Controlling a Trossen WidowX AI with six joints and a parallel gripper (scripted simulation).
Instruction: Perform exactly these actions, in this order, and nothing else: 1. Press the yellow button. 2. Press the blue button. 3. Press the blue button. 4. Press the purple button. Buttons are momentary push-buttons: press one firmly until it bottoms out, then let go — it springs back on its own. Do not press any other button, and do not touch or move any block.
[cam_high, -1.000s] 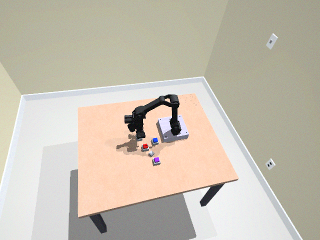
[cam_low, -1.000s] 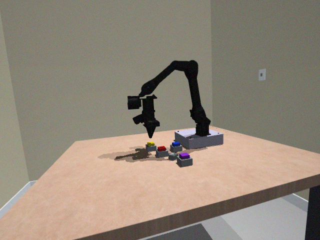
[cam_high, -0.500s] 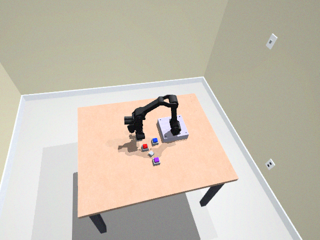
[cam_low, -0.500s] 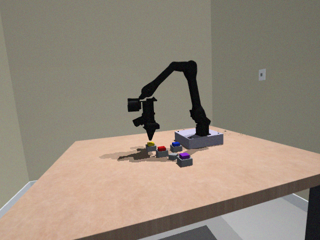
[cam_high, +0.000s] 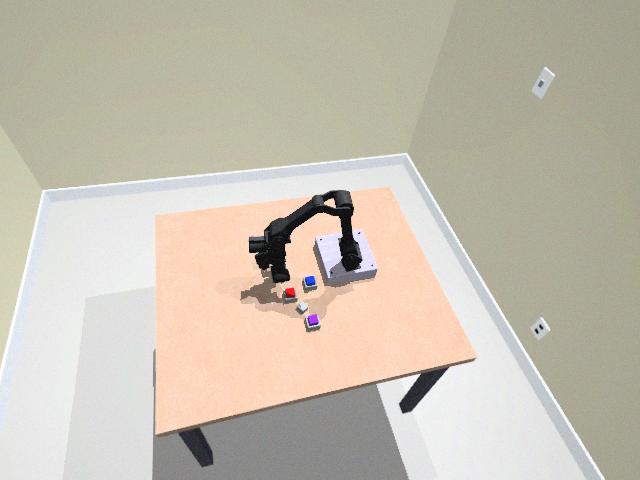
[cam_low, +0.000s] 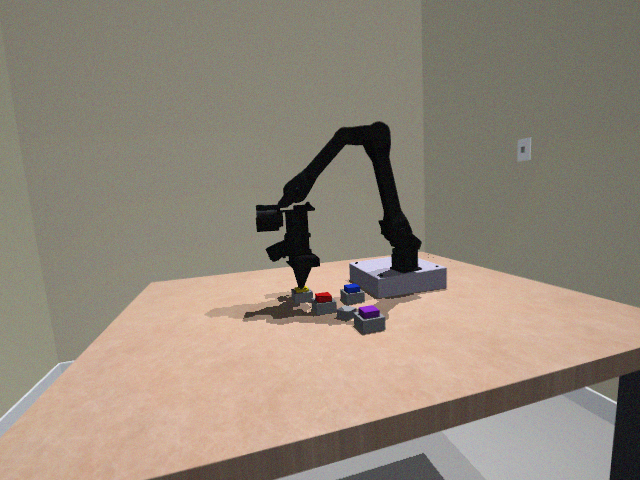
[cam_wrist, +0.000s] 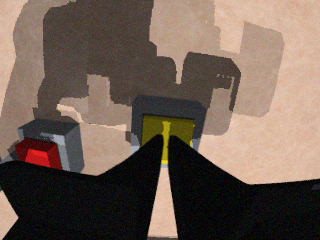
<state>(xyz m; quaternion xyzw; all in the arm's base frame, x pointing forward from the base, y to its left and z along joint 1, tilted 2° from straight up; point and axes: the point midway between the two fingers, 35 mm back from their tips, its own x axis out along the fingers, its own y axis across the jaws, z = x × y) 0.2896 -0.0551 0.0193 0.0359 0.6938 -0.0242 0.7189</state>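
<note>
Right now the yellow button is 10 mm below my gripper tip. The rest, counted from my gripper tip: small grey block 160 mm to the left, 50 mm behind, 20 mm below; blue button 110 mm behind, 70 mm to the left; red button 100 mm to the left, 20 mm behind.
</note>
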